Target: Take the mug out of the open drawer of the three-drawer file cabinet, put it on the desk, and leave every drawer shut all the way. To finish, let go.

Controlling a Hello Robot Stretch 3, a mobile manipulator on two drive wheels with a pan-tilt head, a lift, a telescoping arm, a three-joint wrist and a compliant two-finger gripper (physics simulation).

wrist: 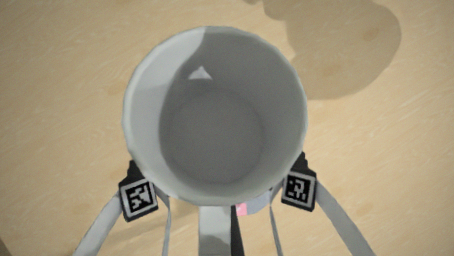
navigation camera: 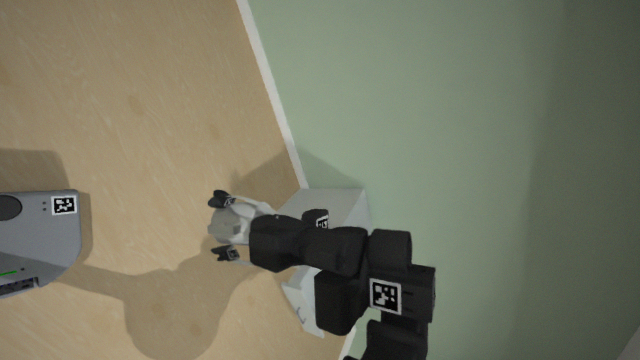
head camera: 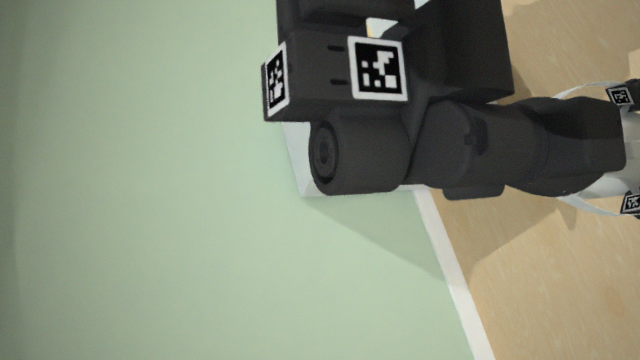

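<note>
My gripper (head camera: pixel 632 149) (navigation camera: pixel 220 226) (wrist: pixel 218 158) is shut on the light grey mug (head camera: pixel 631 137) (navigation camera: pixel 226 220) (wrist: pixel 215 135), a fingertip on each side. The mug's open rim faces the wrist camera; it hangs in the air above the floor. The light grey file cabinet (head camera: pixel 296 157) (navigation camera: pixel 327 200) stands against the wall, partly hidden behind my wrist and arm. In the navigation view a drawer front (navigation camera: pixel 301 310) with a dark handle seems to stand out from the cabinet. The arm hides which drawer it is and how far it is out. The desk does not show.
The robot's base (navigation camera: pixel 45 230) (wrist: pixel 257 204) stands on the wooden floor (head camera: pixel 560 280) (navigation camera: pixel 125 100) (wrist: pixel 60 75). The green wall (head camera: pixel 175 225) (navigation camera: pixel 425 125) with its white skirting board (head camera: pixel 457 290) (navigation camera: pixel 272 95) runs past the cabinet. My arm's shadow falls on the floor.
</note>
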